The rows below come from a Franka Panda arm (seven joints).
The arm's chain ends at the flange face. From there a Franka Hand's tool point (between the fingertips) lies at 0.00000 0.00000 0.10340 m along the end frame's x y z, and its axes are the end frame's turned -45 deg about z.
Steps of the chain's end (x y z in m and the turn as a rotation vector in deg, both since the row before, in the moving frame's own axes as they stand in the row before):
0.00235, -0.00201, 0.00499, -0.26, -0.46, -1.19
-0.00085, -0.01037, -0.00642, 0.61, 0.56, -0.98
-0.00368, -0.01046, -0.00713, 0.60, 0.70, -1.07
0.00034, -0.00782, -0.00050, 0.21, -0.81, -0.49
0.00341, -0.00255, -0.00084, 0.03, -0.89, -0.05
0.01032, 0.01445, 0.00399, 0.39, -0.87, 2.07
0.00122, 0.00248, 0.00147, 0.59, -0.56, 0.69
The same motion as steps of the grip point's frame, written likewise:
0.00216, -0.00001, 0.00499, 0.14, -0.51, -1.19
0.00822, -0.00801, -0.00643, 0.04, 0.83, -0.98
0.00645, -0.00989, -0.00714, -0.07, 0.92, -1.07
0.00500, -0.00659, -0.00051, 0.72, -0.42, -0.49
0.00312, -0.00057, -0.00085, 0.65, -0.61, -0.05
-0.00350, 0.01590, 0.00398, 0.89, -0.34, 2.07
-0.00084, 0.00115, 0.00146, 0.81, 0.02, 0.69

